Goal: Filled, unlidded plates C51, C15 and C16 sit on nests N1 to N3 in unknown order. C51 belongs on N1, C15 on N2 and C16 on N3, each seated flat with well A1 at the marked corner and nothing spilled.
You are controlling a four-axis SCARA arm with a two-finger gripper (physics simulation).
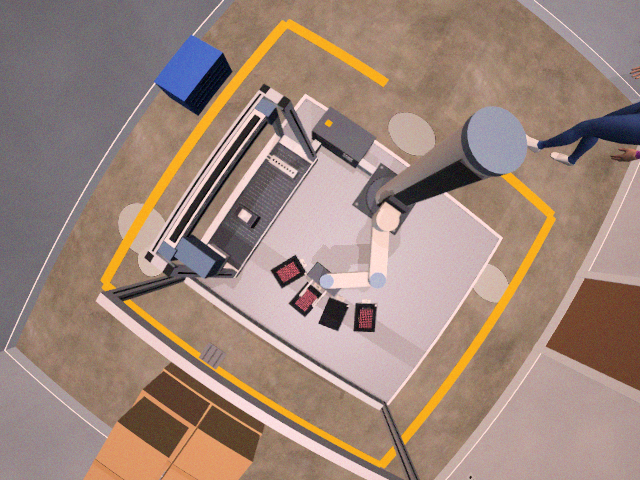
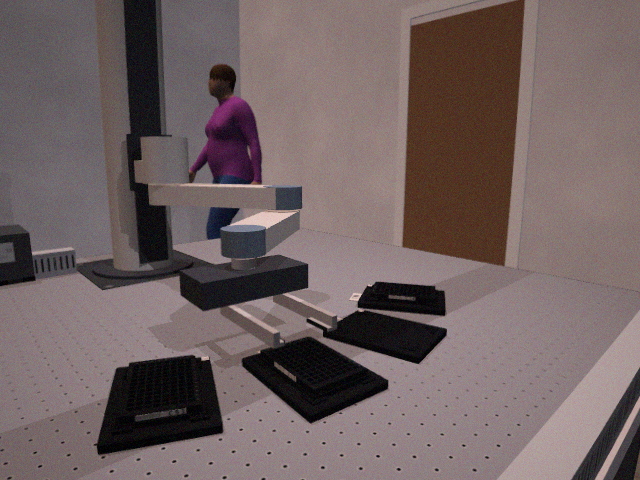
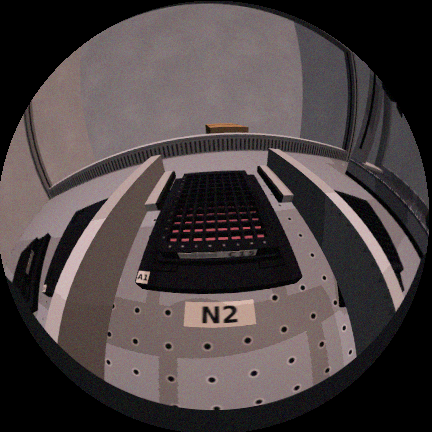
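Where they show: gripper, between the fingertips: point(image 1: 306, 301) point(image 2: 307, 331) point(image 3: 215, 159); arm's base, origin of its link: point(image 2: 144, 270).
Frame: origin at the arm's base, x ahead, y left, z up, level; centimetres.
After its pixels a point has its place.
Observation:
My gripper point(image 1: 313, 292) {x 72.3, y -5.9, z 7.7 cm} point(image 2: 307, 331) {x 72.3, y -5.9, z 7.7 cm} point(image 3: 215, 159) {x 72.3, y -5.9, z 7.7 cm} is shut to its narrow stand, a gap between its fingers and nothing held. The fingers point at the N2 plate point(image 1: 307, 299) {x 72.1, y -5.5, z 3.9 cm} point(image 2: 316, 364) {x 74.3, y -6.1, z 3.7 cm} point(image 3: 215, 215) {x 70.3, y -5.5, z 3.8 cm}, tips above the table near its inner edge. Its label looks like C15; it lies flat behind the N2 label point(image 3: 220, 314) {x 63.3, y -4.9, z 1.5 cm}, the A1 mark at the nest's near left corner. A plate whose label looks like C51 point(image 1: 287, 271) {x 65.5, y -23.3, z 3.8 cm} point(image 2: 162, 384) {x 66.2, y -22.9, z 3.8 cm} sits beside it. A third filled plate point(image 1: 365, 317) {x 62.4, y 27.2, z 3.9 cm} point(image 2: 402, 292) {x 63.8, y 26.5, z 3.8 cm} sits at the far end, its label unreadable.
A bare black nest point(image 1: 333, 314) {x 71.3, y 11.6, z 2.5 cm} point(image 2: 387, 333) {x 72.4, y 10.8, z 2.5 cm} stands between the N2 plate and the third plate. A grey box point(image 1: 343, 135) {x -10.9, y -39.8, z 12.8 cm} stands near the arm's column. A framed deck point(image 1: 258, 198) {x 41.7, y -58.7, z 6.2 cm} lies along one side of the table. A person point(image 2: 232, 136) is behind the arm.

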